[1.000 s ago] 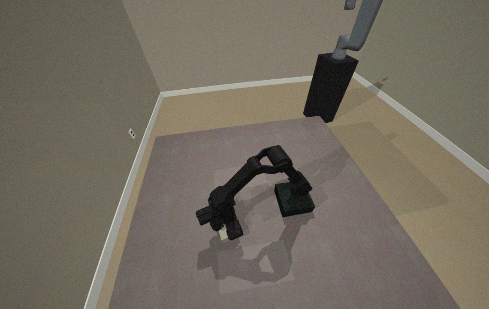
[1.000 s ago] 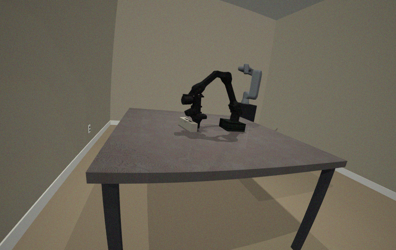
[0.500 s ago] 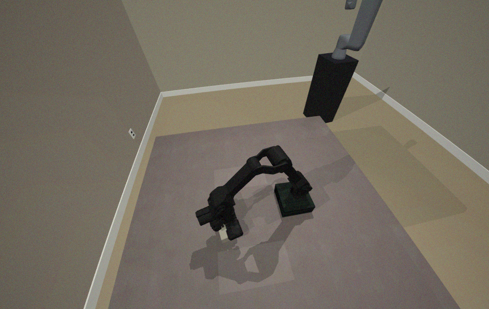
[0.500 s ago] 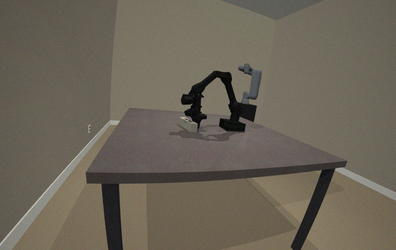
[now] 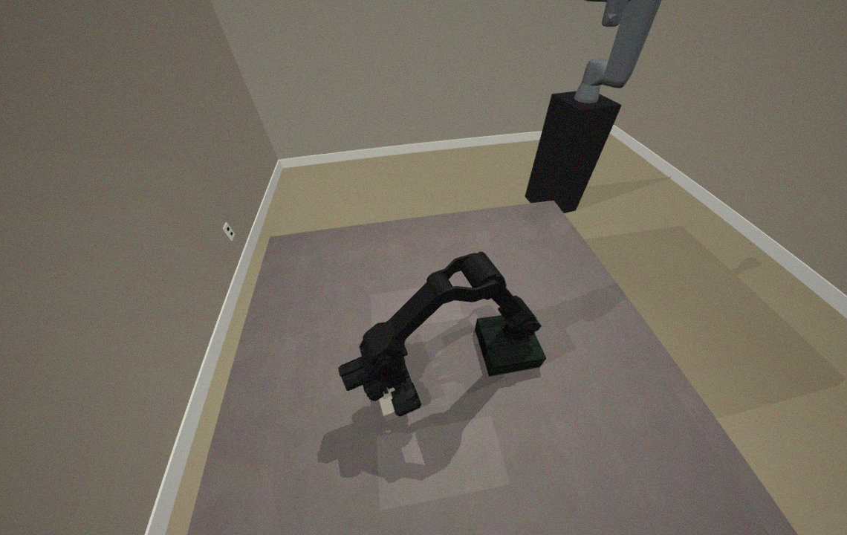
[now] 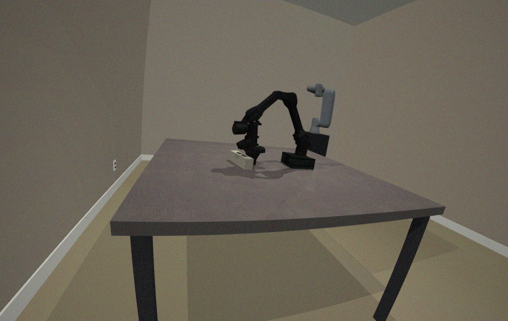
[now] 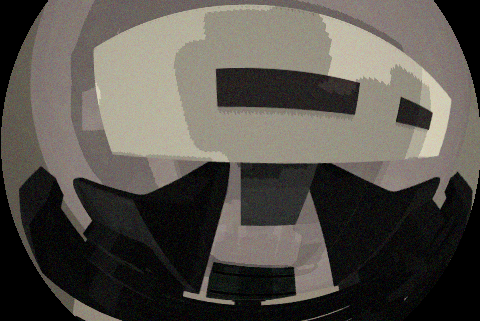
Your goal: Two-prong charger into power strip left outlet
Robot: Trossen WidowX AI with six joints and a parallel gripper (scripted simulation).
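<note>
The charger lies 2 cm ahead of my gripper tip and 1 cm above it.
</note>
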